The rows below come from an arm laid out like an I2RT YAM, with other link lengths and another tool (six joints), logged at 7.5 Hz.
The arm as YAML. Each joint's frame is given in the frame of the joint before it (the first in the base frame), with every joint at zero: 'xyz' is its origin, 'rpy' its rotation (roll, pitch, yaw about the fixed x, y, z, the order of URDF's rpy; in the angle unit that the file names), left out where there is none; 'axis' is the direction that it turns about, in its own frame. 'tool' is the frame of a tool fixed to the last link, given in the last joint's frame.
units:
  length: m
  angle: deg
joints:
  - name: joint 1
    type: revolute
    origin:
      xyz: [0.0, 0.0, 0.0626]
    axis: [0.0, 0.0, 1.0]
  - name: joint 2
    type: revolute
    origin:
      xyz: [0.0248, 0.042, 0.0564]
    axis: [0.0, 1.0, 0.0]
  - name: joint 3
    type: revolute
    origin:
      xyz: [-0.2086, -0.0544, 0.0]
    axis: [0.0, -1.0, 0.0]
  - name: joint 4
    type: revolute
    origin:
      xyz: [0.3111, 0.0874, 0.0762]
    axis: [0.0, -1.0, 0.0]
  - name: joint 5
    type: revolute
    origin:
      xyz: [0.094, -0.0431, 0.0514]
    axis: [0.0, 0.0, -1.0]
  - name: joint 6
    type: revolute
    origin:
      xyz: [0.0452, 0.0, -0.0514]
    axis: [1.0, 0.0, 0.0]
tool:
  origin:
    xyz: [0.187, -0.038, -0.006]
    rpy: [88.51, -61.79, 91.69]
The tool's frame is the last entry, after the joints.
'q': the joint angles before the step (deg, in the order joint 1, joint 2, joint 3, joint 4, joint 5, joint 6). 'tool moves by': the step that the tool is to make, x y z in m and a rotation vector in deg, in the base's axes. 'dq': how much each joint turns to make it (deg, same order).
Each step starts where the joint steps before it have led.
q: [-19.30, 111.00, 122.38, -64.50, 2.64, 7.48]
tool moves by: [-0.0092, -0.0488, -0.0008, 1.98, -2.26, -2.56]
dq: [-6.60, 0.22, -0.40, 1.95, -4.60, -1.56]
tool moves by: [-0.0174, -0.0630, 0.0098, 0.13, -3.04, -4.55]
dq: [-7.27, 1.02, 1.59, 1.96, -2.97, -1.08]
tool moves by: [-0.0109, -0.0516, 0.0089, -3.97, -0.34, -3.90]
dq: [-3.57, 3.20, 3.80, 1.84, 2.50, -1.80]
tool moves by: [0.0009, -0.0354, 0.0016, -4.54, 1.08, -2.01]
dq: [-1.12, 4.52, 4.39, 2.01, 3.68, -2.33]
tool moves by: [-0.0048, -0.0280, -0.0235, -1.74, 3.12, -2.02]
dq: [-1.12, 4.88, 2.59, 1.00, 2.99, -1.67]
